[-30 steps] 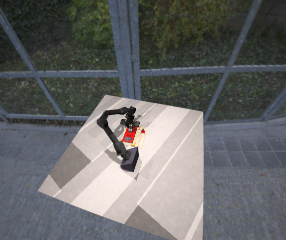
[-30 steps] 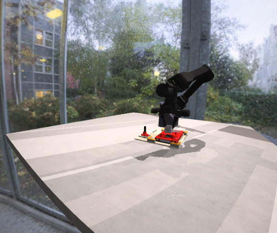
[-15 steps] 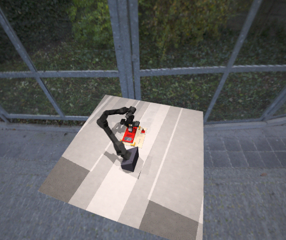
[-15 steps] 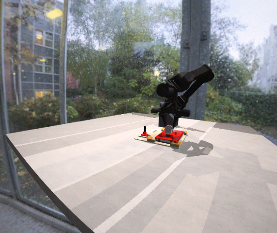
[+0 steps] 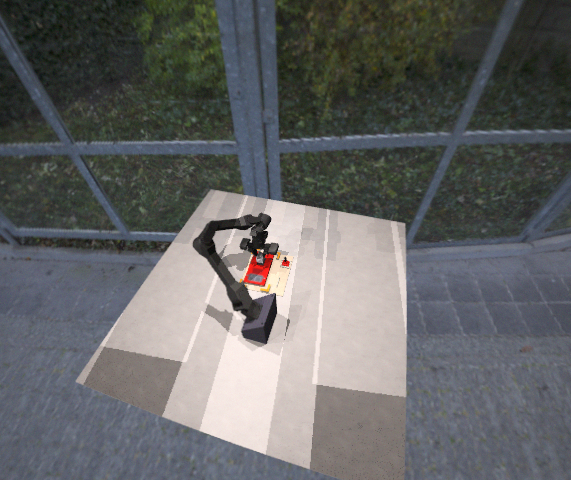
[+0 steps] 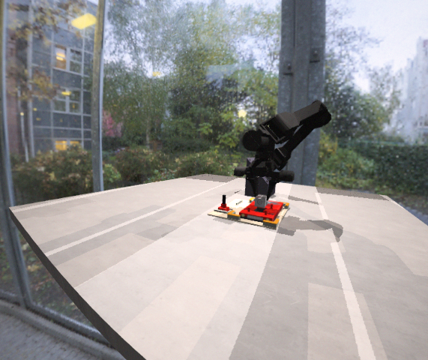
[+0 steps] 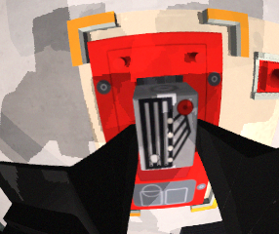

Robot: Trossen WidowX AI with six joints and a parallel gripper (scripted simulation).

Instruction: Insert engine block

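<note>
Now: the engine block 10 mm below my gripper tip. Round my gripper tip: black peg (30 mm ahead, 120 mm to the right, 30 mm below).
</note>
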